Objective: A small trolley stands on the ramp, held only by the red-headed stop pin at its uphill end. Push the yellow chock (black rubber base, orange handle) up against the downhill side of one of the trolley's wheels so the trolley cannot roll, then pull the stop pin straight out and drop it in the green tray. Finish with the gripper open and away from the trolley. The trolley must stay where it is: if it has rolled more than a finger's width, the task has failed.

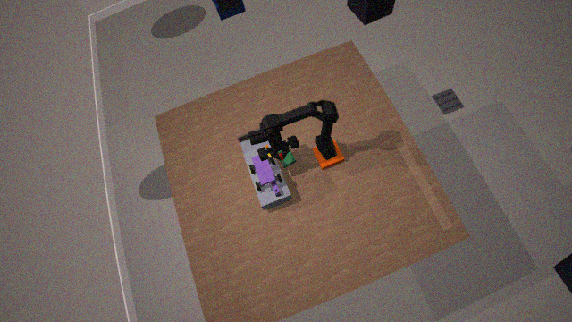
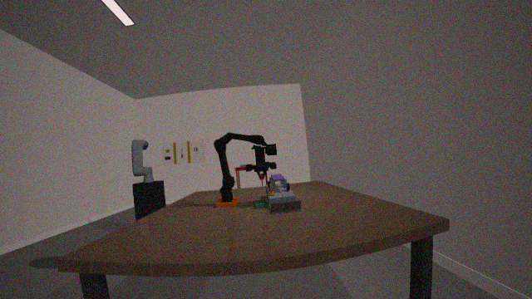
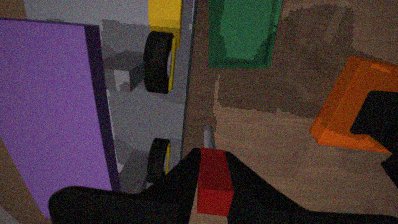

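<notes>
Now: gripper tip 80 mm to the left of the yellow chock, 70 mm above it and 40 mm short of it. Also, from my gripper tip: red-headed stop pin right at my gripper tip; then purple trolley 100 mm ahead, 40 mm below, 10 mm to the left.
</notes>
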